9 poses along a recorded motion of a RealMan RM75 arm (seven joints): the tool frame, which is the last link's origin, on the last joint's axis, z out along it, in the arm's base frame.
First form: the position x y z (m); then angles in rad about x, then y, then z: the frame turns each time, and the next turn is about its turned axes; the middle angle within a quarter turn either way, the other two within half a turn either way.
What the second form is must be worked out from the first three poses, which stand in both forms.
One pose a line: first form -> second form
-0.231 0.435 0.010 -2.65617 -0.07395 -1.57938 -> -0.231 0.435 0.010 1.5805 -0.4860 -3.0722
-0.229 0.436 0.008 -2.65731 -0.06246 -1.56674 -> -0.229 0.436 0.008 1.5662 -0.4840 -3.0770
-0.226 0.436 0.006 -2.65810 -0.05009 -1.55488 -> -0.226 0.436 0.006 1.5528 -0.4826 -3.0832
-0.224 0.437 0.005 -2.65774 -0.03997 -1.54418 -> -0.224 0.437 0.005 1.5408 -0.4826 -3.0877
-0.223 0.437 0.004 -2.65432 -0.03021 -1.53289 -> -0.223 0.437 0.004 1.5279 -0.4857 -3.0913
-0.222 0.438 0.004 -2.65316 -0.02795 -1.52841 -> -0.222 0.438 0.004 1.5229 -0.4868 -3.0912
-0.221 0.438 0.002 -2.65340 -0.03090 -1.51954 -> -0.221 0.438 0.002 1.5129 -0.4859 -3.0836
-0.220 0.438 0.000 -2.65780 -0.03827 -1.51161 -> -0.220 0.438 0.000 1.5041 -0.4806 -3.0724
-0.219 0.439 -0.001 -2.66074 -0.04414 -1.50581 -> -0.219 0.439 -0.001 1.4977 -0.4769 -3.0638
